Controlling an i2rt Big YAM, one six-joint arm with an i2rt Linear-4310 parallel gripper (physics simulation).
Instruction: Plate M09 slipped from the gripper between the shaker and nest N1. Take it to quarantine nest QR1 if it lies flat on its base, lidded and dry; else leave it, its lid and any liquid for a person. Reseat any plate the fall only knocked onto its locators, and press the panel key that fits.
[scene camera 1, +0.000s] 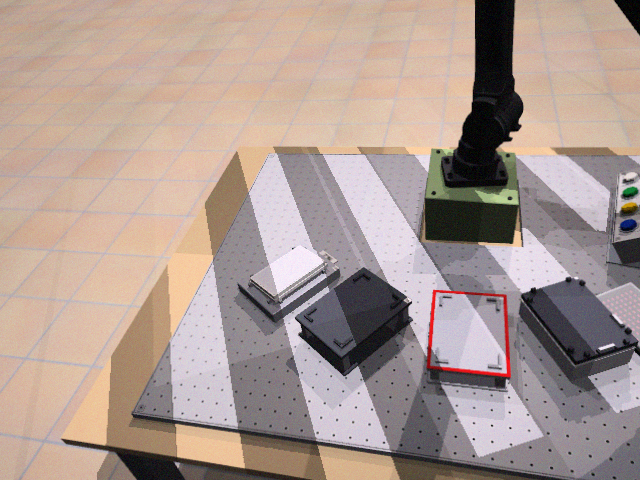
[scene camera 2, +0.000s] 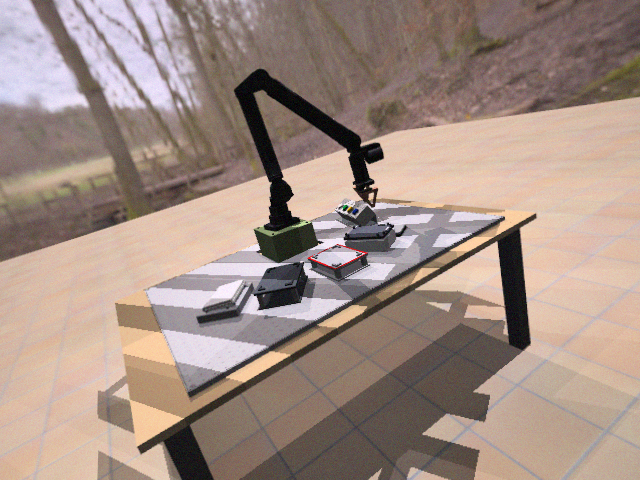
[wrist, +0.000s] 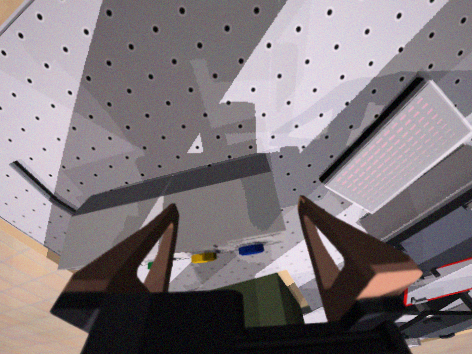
Note:
My gripper is open, holding nothing. Further things: a box with coloured buttons and a dark station.

